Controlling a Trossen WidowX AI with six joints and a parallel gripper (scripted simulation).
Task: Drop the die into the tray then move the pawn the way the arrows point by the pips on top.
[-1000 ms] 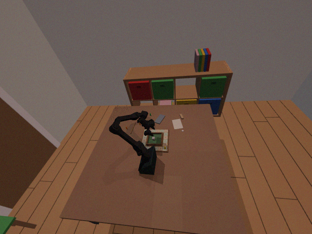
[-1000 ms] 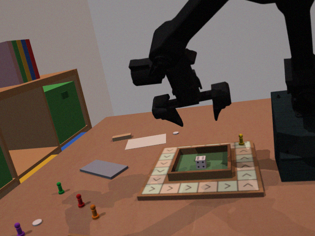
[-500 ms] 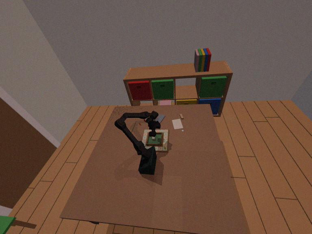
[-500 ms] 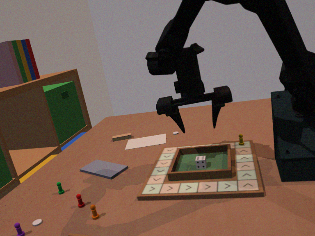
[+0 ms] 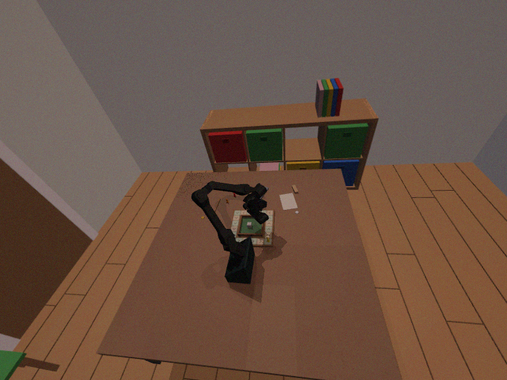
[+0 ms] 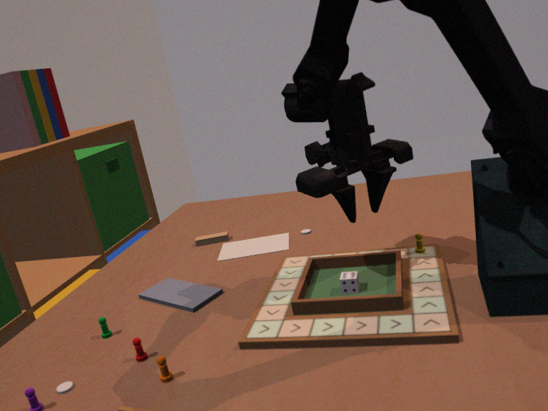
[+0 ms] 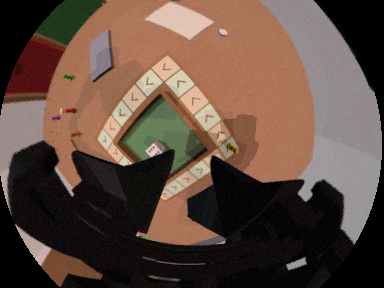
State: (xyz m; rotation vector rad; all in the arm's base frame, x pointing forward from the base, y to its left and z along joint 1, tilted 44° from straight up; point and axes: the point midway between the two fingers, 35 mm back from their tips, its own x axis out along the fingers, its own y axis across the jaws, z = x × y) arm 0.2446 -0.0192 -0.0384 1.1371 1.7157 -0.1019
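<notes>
Right now my gripper tip is 80 mm past the yellow pawn, 60 mm to the left of it and 80 mm above it. The rest, counted from my gripper tip: white sheet: 270 mm ahead, 170 mm to the right, 110 mm below; then white die: 20 mm ahead, 70 mm to the left, 80 mm below; then green tray floor: 30 mm ahead, 60 mm to the left, 100 mm below.
</notes>
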